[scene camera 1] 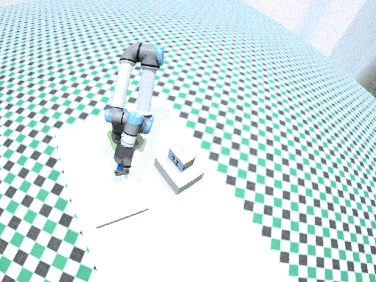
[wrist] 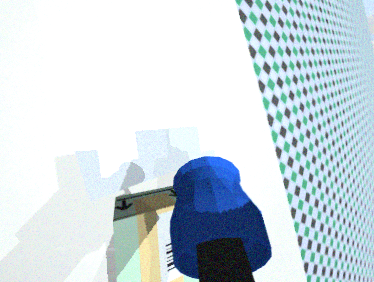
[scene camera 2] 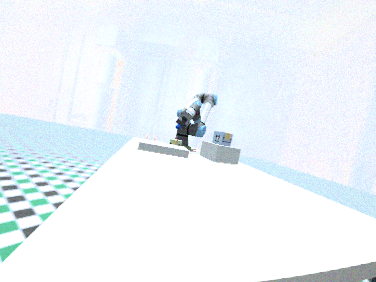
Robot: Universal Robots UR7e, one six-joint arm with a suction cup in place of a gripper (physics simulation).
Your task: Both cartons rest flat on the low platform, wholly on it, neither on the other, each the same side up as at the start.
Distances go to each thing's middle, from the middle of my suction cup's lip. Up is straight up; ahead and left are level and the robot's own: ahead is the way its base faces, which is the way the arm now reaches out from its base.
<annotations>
I see the low white platform [wrist: 142,95] 11 cm ahead of my suction cup, 8 cm to the right of it and 16 cm below it.
</annotations>
